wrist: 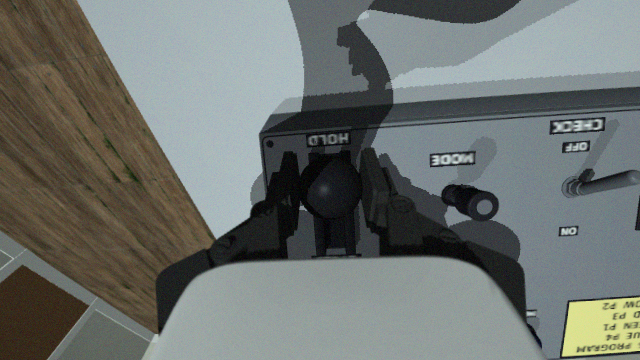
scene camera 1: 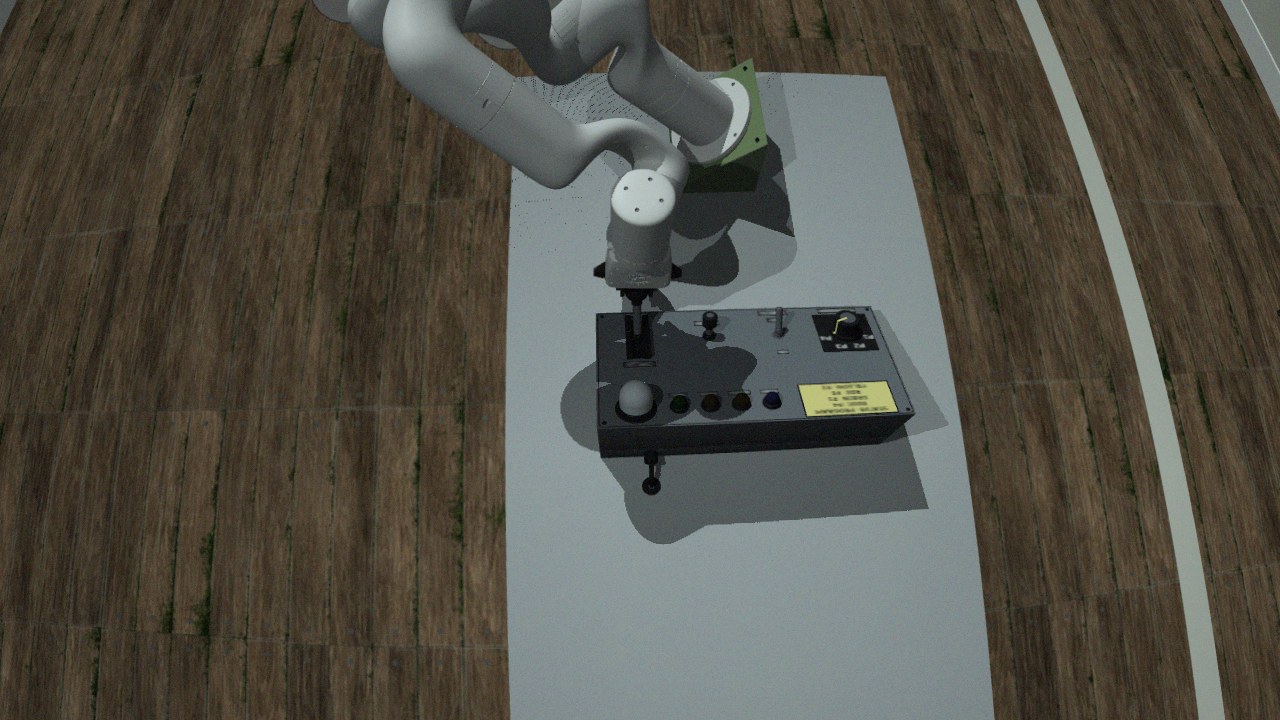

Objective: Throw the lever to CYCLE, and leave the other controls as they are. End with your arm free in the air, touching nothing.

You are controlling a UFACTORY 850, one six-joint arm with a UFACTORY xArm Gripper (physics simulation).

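Observation:
The lever (scene camera 1: 637, 320) (wrist: 330, 189) stands in a dark slot at one corner of the control box (scene camera 1: 760, 362) (wrist: 520, 140). Its round black knob is near the end of the slot marked HOLD in the wrist view. My gripper (scene camera 1: 636, 308) (wrist: 329, 168) is shut on this knob, with one finger on each side of it. The rest of the slot runs away from HOLD toward a small plate (scene camera 1: 639, 364), whose text I cannot read; the gripper body hides most of this plate in the wrist view.
Beside the lever are the MODE knob (scene camera 1: 709, 324) (wrist: 482, 206), the CHECK toggle (scene camera 1: 779, 322) (wrist: 607, 183) and a rotary selector (scene camera 1: 847, 323). A grey dome (scene camera 1: 636, 399), several small buttons and a yellow card (scene camera 1: 847, 398) (wrist: 600, 330) lie farther along. A black-knobbed handle (scene camera 1: 651, 485) sticks out from the box's side.

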